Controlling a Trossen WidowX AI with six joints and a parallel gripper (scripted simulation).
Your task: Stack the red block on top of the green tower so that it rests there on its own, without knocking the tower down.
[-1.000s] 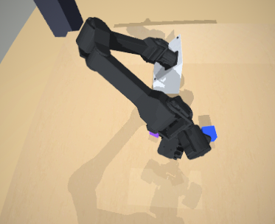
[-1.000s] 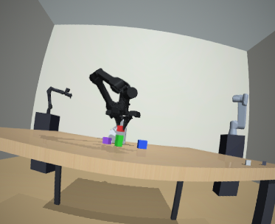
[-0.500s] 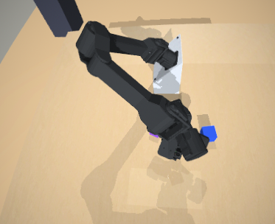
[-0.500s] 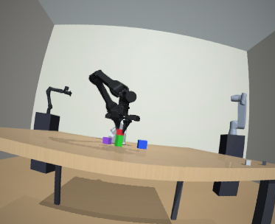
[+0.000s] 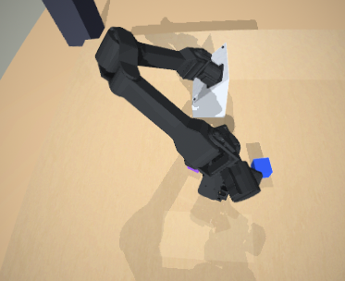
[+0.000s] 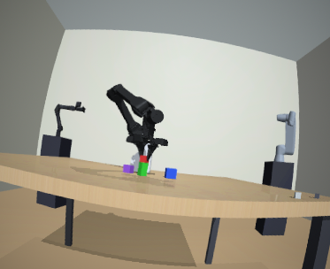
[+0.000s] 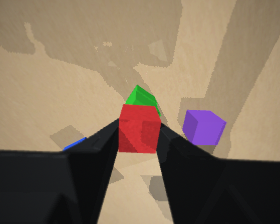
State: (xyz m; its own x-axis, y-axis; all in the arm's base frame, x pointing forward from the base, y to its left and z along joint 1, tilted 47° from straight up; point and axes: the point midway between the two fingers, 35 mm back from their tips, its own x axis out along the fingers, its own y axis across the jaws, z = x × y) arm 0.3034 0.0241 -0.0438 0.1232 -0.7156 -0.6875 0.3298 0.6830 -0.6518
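Now: the red block 1 cm above my gripper tip. Round my gripper tip: purple block 8 cm to the right, 6 cm behind, 5 cm below; blue block 12 cm to the left, 7 cm behind, 5 cm below.
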